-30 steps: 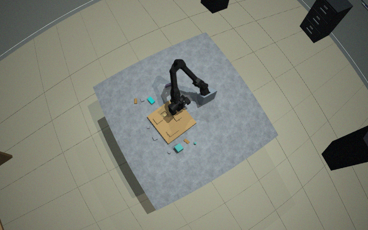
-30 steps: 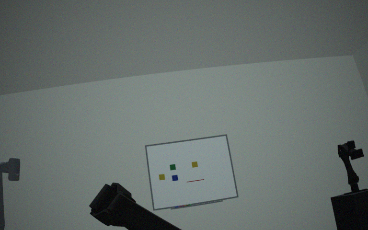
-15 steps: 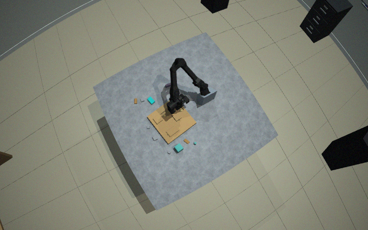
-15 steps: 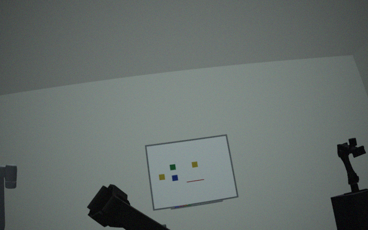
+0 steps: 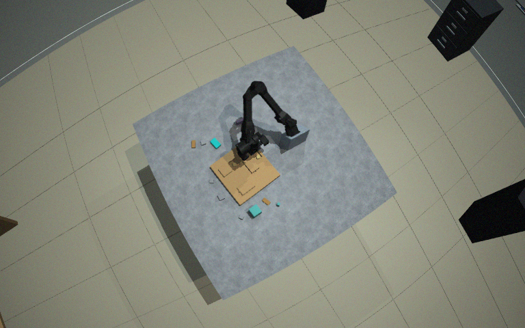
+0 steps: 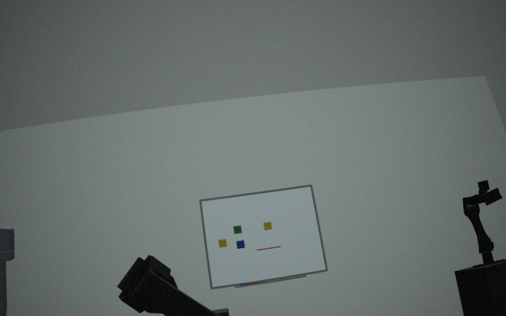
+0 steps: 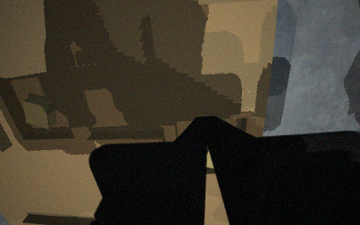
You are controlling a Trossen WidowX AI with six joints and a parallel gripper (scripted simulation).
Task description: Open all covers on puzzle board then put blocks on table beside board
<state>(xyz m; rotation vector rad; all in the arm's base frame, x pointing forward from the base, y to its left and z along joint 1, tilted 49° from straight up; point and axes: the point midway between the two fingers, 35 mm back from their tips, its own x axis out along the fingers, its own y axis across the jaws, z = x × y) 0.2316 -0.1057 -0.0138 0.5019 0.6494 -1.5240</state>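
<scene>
The tan puzzle board lies 100 mm ahead of my gripper tip and 60 mm to the left of it. Also, from my gripper tip: tiny teal cube: 340 mm to the left, 50 mm ahead, 10 mm below; then purple block: 220 mm to the right, 50 mm behind, 10 mm below; then orange block: 280 mm to the left, 100 mm ahead, 20 mm below.
</scene>
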